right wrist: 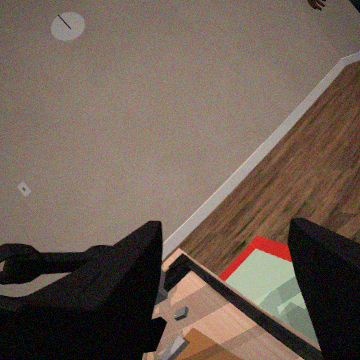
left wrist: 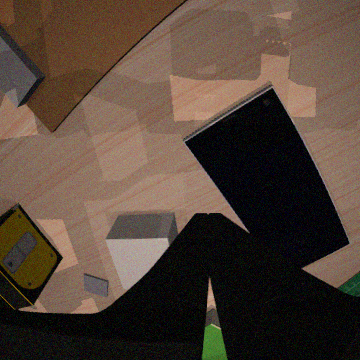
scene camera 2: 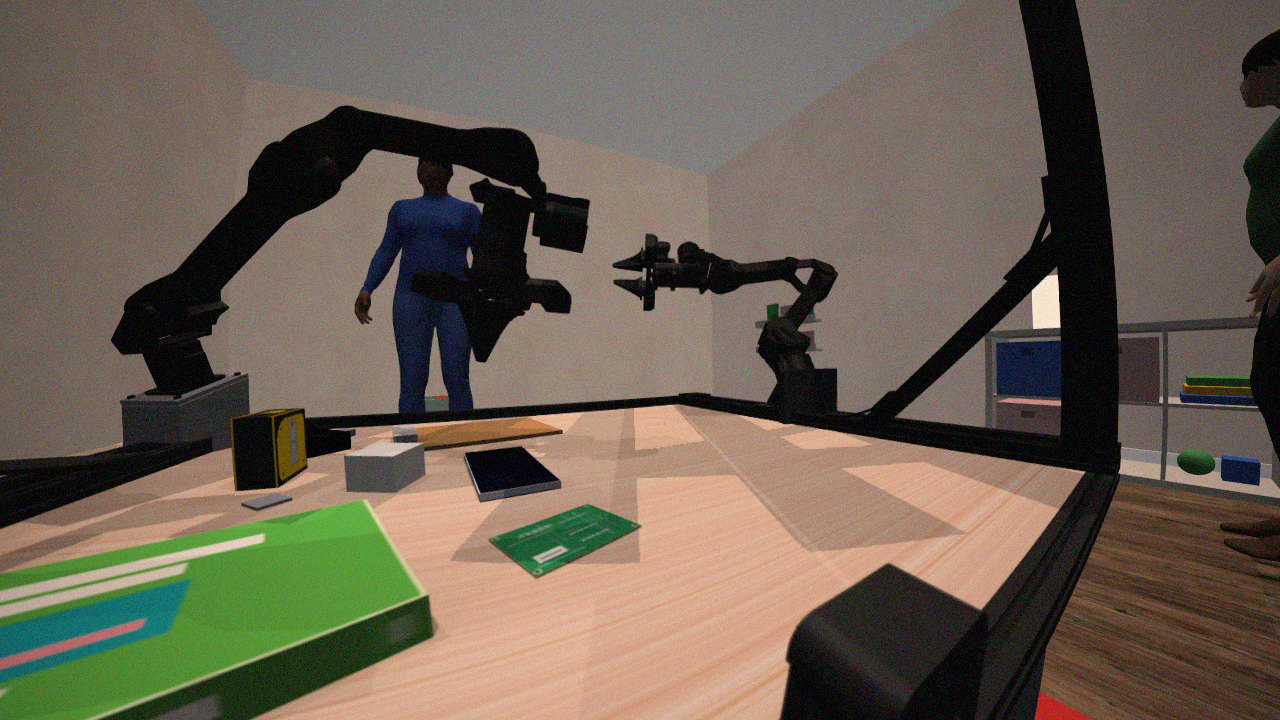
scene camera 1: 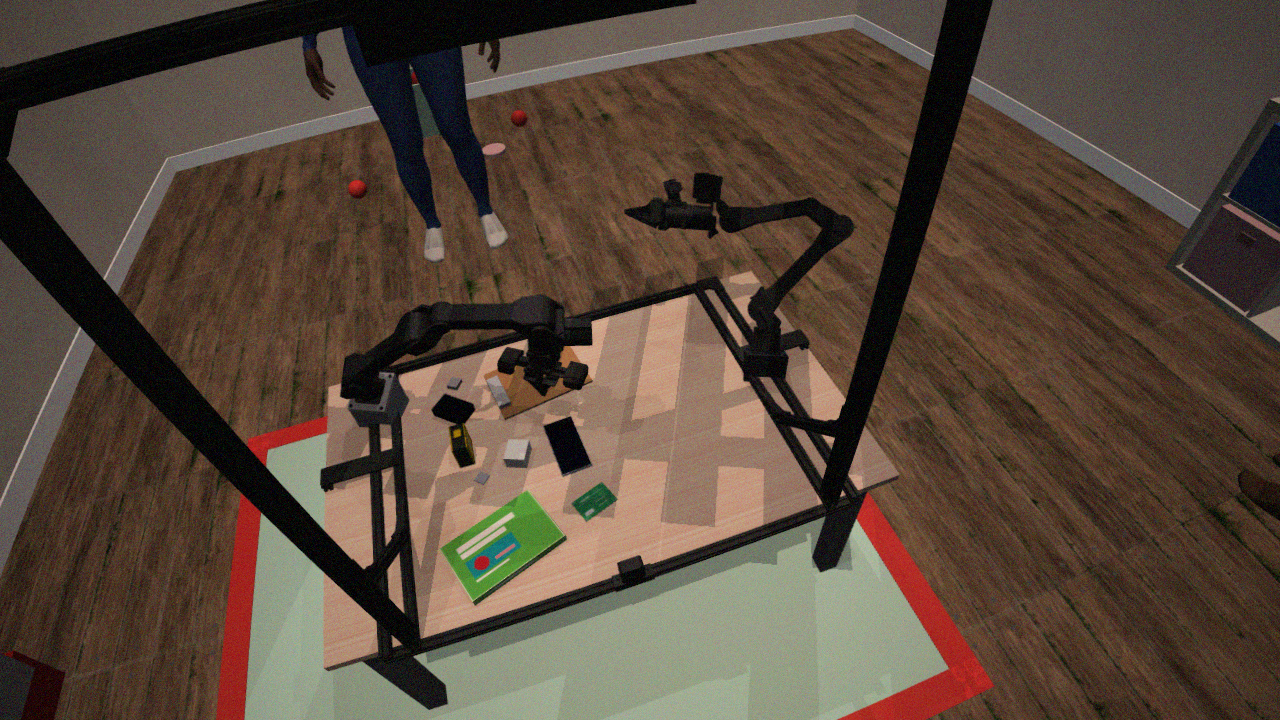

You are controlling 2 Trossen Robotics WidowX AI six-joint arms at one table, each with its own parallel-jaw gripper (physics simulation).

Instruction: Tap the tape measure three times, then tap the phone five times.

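Note:
The black and yellow tape measure point(scene camera 1: 460, 446) point(scene camera 2: 269, 449) point(left wrist: 24, 256) stands on the table at the left. The dark phone point(scene camera 1: 567, 445) point(scene camera 2: 512, 471) point(left wrist: 265, 170) lies flat, screen up, to the right of a small white box point(scene camera 1: 516, 454) point(scene camera 2: 384, 467) point(left wrist: 141, 256). My left gripper point(scene camera 1: 540, 390) point(scene camera 2: 482, 358) point(left wrist: 206, 225) is shut and empty. It points down and hangs well above the table, with its fingers overlapping the phone's near left edge in the left wrist view. My right gripper point(scene camera 1: 627, 213) point(scene camera 2: 615, 276) point(right wrist: 226, 231) is part open and empty, raised high beyond the table's far edge.
A brown board point(scene camera 1: 520, 404) point(scene camera 2: 501, 431) point(left wrist: 100, 40) lies behind the phone, with a grey block point(scene camera 1: 497, 391) at its left. A green circuit board point(scene camera 1: 594, 501) point(scene camera 2: 565, 538) and a large green box point(scene camera 1: 537, 528) point(scene camera 2: 340, 555) lie in front. A black object point(scene camera 1: 452, 409) lies behind the tape measure.

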